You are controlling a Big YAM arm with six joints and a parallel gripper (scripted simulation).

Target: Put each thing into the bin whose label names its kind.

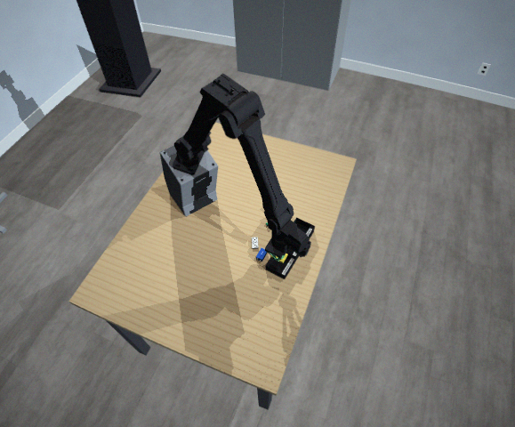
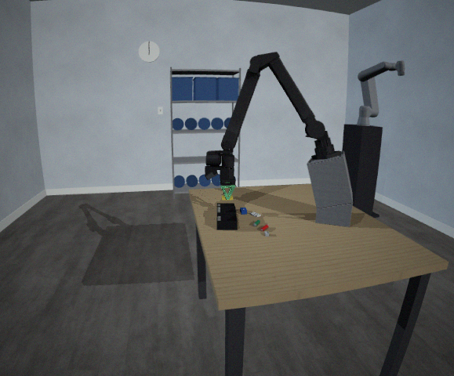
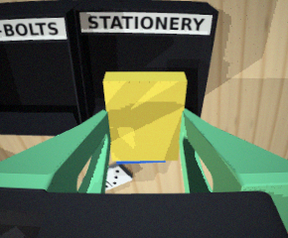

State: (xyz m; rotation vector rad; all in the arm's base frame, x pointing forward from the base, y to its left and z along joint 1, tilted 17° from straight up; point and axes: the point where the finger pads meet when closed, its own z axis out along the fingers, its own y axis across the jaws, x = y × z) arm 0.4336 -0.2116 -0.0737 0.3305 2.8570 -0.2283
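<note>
Now: hand 70 mm past the grey-white piece, 290 mm to the right of it and 70 mm above it. Also, from my hand: yellow block: 10 mm below; then blue block: 70 mm behind, 10 mm to the left, 70 mm below; then white domino: 110 mm behind, 70 mm to the left, 70 mm below.
</note>
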